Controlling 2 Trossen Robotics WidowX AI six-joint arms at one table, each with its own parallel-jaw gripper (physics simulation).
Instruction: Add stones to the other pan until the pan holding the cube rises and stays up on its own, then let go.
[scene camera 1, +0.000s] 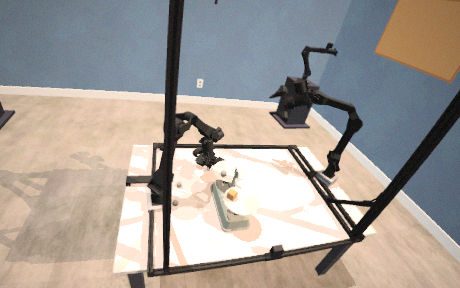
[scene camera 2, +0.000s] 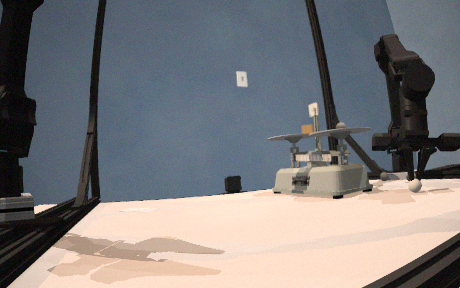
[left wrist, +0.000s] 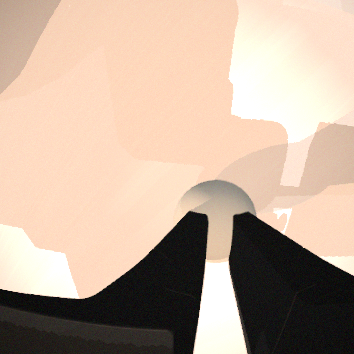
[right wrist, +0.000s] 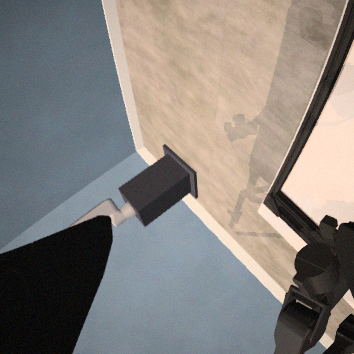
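Where they show: left gripper, fingertip midpoint: (scene camera 1: 209, 168) (scene camera 2: 414, 185) (left wrist: 215, 218); right gripper, fingertip midpoint: (scene camera 1: 269, 105) (right wrist: 230, 233); left arm's base, origin of the base link: (scene camera 1: 158, 199) (scene camera 2: 401, 171); right arm's base, origin of the base link: (scene camera 1: 328, 174).
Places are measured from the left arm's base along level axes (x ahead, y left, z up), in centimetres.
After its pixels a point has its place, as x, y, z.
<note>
A grey balance scale (scene camera 1: 234, 221) {28.5, -20.8, 3.8} (scene camera 2: 320, 177) {37.9, -1.5, 2.4} stands mid-table. An orange cube (scene camera 1: 232, 194) {26.5, -16.7, 16.5} (scene camera 2: 307, 129) {28.1, -14.6, 15.1} sits on its near pan (scene camera 1: 247, 207) {31.6, -21.9, 13.4} (scene camera 2: 286, 138) {33.2, -18.3, 13.1}, which hangs lower. The far pan (scene camera 1: 217, 171) {26.8, 1.4, 12.2} (scene camera 2: 352, 130) {32.3, 4.6, 12.1} carries one grey stone (scene camera 1: 224, 173) {28.4, -2.7, 14.5} (scene camera 2: 341, 125) {29.4, -0.8, 14.1}. My left gripper (scene camera 1: 209, 165) {29.2, 17.6, -0.6} (left wrist: 215, 218) {29.2, 17.6, -0.6} is low at the table just left of the far pan, its fingers nearly shut around a pale stone (left wrist: 218, 194) {28.2, 16.9, -0.2} at their tips. My right gripper (scene camera 1: 276, 95) is open and empty, raised high off the table's far right side.
Two loose stones (scene camera 1: 178, 184) {10.4, 7.7, 0.1} (scene camera 1: 175, 203) {7.0, -3.7, 0.0} lie on the table's left part. A tall black frame post (scene camera 1: 172, 114) {-0.8, -32.2, 60.5} stands at the left. A dark pedestal (scene camera 1: 293, 114) (right wrist: 158, 189) stands on the floor. A small black block (scene camera 1: 276, 250) {40.2, -37.2, 3.2} (scene camera 2: 233, 184) {42.2, -35.1, 0.8} sits on the front rail.
</note>
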